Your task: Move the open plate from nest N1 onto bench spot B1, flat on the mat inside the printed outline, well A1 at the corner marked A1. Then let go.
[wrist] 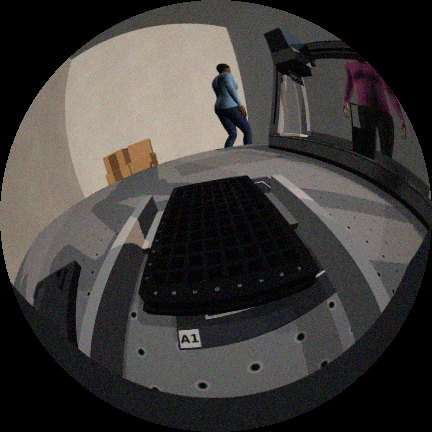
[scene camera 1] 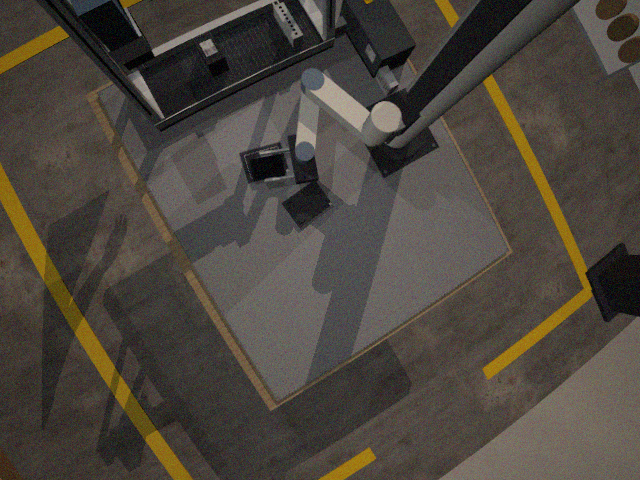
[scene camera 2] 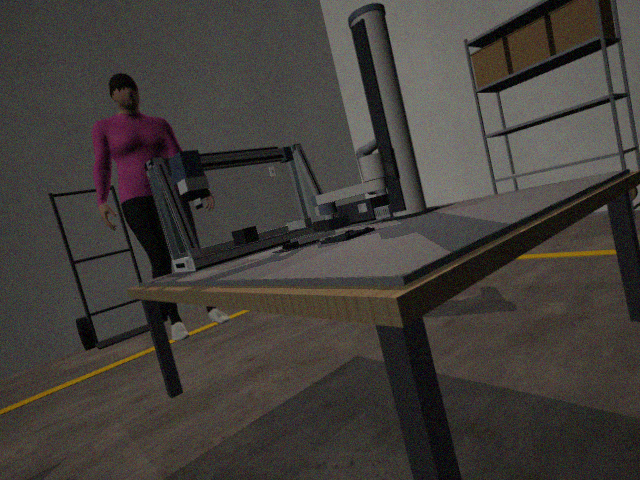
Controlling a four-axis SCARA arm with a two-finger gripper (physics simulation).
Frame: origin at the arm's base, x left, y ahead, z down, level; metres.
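Seen in the pictures: gripper, fingertip midpoint: (wrist: 212,194) (scene camera 1: 262,167) (scene camera 2: 294,241).
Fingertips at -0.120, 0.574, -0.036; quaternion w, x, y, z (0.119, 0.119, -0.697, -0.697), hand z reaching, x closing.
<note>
Pixels of each thing's top centre, then the offset from my fingertips to it, as dx, dy, dz. "*": a spot on its surface instead. Level surfaces: height alone.
- open plate, top centre: (wrist: 214,209) (scene camera 2: 299,241) (scene camera 1: 267,167) +0.007, -0.019, +0.002
- dark mat, surface height: dz +0.021
- white printed outline, surface spot: (wrist: 230,312) * +0.028, -0.079, +0.021
- A1 label, surface spot: (wrist: 190,339) * +0.051, -0.085, +0.021
- dark low square piece, surface spot: (scene camera 1: 306,205) * +0.212, -0.078, +0.012
- dark box, surface spot: (scene camera 1: 379,33) * -0.233, -0.660, -0.092
The open plate (scene camera 1: 266,166) (wrist: 220,250) is black with a grid of wells and looks level. My gripper (scene camera 1: 275,166) (wrist: 212,194) is shut on its two long sides. The plate is over the dark mat (scene camera 1: 245,167) (wrist: 245,331), and part of the white printed outline (wrist: 230,312) shows past its near edge. The A1 label (wrist: 190,339) lies by the plate's near left corner, the end where its letter row starts. Whether the underside touches the mat is hidden. In scene camera 2 the plate and fingers are too small and dark to tell apart.
A dark low square piece (scene camera 1: 306,205) lies beside the mat. The gantry machine (scene camera 1: 242,77) (scene camera 2: 222,155) (wrist: 350,150) stands behind. The arm's column (scene camera 1: 465,67) (scene camera 2: 392,113) and a dark box (scene camera 1: 379,33) are at the right. A person in pink (scene camera 2: 136,155) (wrist: 370,95) stands beyond the bench.
</note>
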